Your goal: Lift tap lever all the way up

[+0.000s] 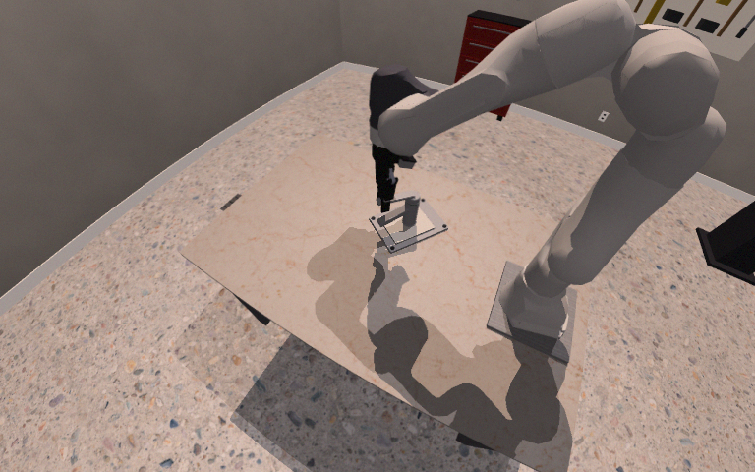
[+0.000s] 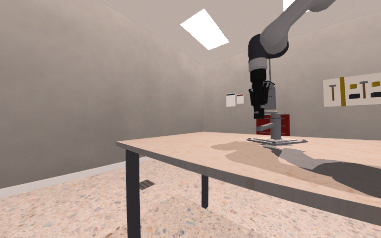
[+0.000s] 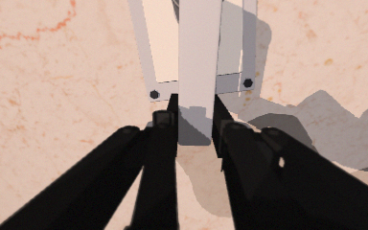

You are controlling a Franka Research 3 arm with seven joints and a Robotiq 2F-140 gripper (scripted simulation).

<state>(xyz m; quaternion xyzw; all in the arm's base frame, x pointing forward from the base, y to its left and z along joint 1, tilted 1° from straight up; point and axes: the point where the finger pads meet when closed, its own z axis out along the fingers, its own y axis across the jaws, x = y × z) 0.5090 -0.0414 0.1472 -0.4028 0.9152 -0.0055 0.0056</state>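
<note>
My gripper is now 3 cm past the lever and 3 cm to the left of it.
</note>
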